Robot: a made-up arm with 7 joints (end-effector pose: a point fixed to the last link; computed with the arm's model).
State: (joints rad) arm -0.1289 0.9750 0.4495 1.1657 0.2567 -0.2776 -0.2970
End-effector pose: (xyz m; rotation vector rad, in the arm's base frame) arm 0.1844 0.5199 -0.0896 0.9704 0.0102 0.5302
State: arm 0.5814 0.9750 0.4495 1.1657 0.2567 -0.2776 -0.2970
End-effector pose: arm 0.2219 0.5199 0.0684 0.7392 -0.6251 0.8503
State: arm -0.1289 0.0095 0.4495 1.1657 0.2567 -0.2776 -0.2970
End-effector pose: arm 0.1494 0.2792 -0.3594 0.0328 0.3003 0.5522
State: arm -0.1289 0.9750 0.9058 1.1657 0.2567 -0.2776 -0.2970
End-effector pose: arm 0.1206 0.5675 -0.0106 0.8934 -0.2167 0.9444
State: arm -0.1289 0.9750 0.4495 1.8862 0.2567 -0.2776 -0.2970
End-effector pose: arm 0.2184 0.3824 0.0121 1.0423 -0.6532 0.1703
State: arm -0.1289 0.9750 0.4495 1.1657 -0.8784 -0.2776 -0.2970
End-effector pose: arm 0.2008 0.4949 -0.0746 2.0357 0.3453 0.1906
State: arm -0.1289 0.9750 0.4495 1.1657 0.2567 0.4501 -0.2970
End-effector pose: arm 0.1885 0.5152 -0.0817 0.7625 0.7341 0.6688
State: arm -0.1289 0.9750 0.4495 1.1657 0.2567 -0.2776 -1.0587
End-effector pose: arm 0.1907 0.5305 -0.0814 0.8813 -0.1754 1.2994
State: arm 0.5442 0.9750 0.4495 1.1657 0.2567 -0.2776 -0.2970
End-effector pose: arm 0.2228 0.5199 0.0598 0.7534 -0.5919 0.8348
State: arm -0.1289 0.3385 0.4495 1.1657 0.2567 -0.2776 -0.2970
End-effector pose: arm 0.1577 0.3899 -0.2954 0.3539 0.2066 0.5547
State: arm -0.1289 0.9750 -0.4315 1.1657 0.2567 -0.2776 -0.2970
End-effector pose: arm 0.1713 0.4013 -0.2643 1.0155 0.4291 -0.2894
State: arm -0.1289 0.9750 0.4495 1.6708 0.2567 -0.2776 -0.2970
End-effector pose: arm 0.2206 0.4277 -0.0158 1.0303 -0.4561 0.2823
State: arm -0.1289 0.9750 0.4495 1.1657 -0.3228 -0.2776 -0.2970
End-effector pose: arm 0.1915 0.5089 -0.0776 1.5215 0.1749 0.3791
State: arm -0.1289 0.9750 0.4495 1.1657 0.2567 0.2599 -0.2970
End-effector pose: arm 0.1869 0.5160 -0.0837 0.8253 0.5462 0.6376
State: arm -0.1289 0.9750 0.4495 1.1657 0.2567 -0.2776 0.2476
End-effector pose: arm 0.1748 0.5155 -0.0921 0.9721 0.1353 -0.0230
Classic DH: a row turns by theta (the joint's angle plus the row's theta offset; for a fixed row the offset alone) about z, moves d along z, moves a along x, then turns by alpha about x. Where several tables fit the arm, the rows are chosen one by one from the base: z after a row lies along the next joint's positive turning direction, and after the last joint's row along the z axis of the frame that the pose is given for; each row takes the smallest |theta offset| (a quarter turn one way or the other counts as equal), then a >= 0, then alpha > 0; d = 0 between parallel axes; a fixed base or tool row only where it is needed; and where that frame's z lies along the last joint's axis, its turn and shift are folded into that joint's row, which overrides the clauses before.
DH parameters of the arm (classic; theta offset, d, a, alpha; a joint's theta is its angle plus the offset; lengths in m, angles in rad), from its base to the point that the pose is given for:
base (fixed): 0 0.04 -0.01 1.5708
joint 1: -1.5708 -0.14 0.01 -1.5708
joint 2: 1.5708 -0.01 0.02 -1.5708
joint 3: -1.5708 -0.25 0.03 1.5708
joint 4: 0 0.02 -0.01 -1.5708
joint 5: 0 -0.26 0 -1.5708
joint 6: -1.5708 0.05 0.02 1.5708
joint 7: 0.1581 0.0711 -0.0031 2.8708
tool (fixed): 3.0418 0.0738 0 0

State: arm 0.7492 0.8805 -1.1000 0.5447 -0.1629 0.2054 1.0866
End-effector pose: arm 0.2964 0.4117 -0.1800 0.8338 1.6277 -1.1570
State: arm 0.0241 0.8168 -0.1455 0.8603 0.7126 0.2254 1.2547
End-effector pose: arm 0.1651 0.4544 -0.2433 -0.2498 0.5598 -1.0969
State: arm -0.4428 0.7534 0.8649 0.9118 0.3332 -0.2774 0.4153
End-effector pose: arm 0.0089 0.5512 -0.1822 0.5970 0.4352 0.2263
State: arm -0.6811 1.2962 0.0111 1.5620 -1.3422 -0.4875 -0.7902
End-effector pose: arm 0.1670 0.3631 -0.1786 2.2608 -0.6433 -1.0945
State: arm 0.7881 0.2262 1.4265 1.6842 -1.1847 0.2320 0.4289
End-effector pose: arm 0.1220 0.4520 -0.0334 0.4686 0.4933 1.0812
